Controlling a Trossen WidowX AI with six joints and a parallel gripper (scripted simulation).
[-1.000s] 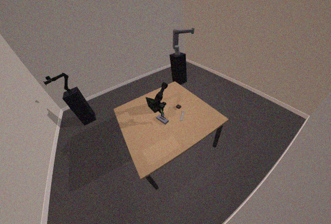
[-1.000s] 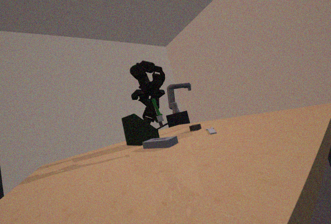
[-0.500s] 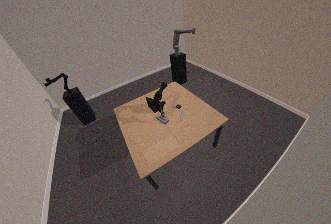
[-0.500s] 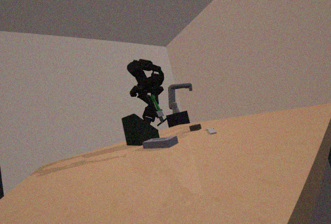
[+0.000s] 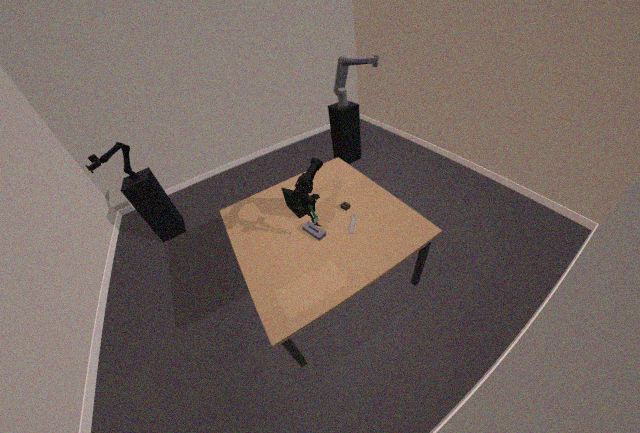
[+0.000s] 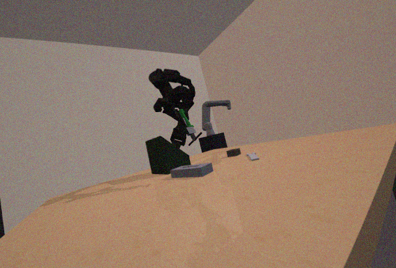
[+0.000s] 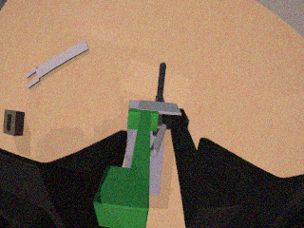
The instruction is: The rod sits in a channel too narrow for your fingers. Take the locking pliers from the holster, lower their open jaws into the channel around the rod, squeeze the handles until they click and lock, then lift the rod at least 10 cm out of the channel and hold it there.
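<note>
The dark handle is 10 mm to the right of my gripper tip. Round my gripper tip: grey channel block: 40 mm behind, 210 mm below; then grey piece: 60 mm ahead, 290 mm to the left, 220 mm below; then dark rod: 40 mm ahead, 10 mm to the left, 80 mm below.
</note>
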